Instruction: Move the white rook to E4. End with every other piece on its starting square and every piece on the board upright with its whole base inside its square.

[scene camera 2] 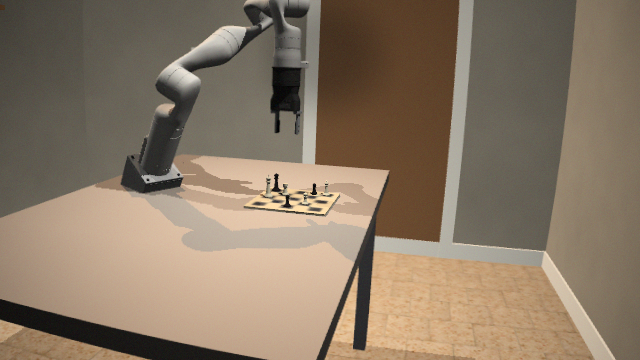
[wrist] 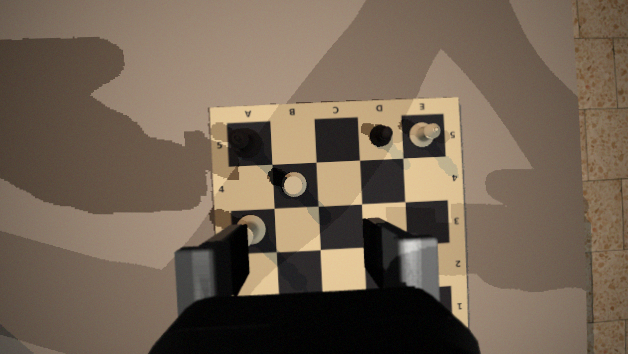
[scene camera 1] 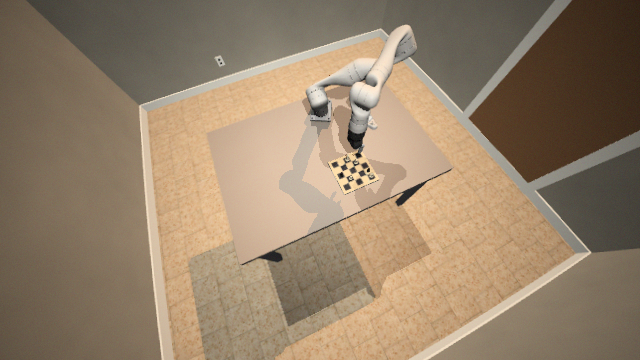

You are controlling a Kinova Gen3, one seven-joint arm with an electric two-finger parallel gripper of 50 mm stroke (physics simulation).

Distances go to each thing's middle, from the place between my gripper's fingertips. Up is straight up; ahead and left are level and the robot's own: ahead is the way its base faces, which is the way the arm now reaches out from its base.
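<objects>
I see the tall black piece (wrist: 246, 143), which is 5 cm behind my hand, 6 cm to the left of my hand and 16 cm below it. The chessboard (scene camera 2: 319, 205) is 3 cm ahead of my hand, 1 cm to the right of it and 18 cm below it.
</objects>
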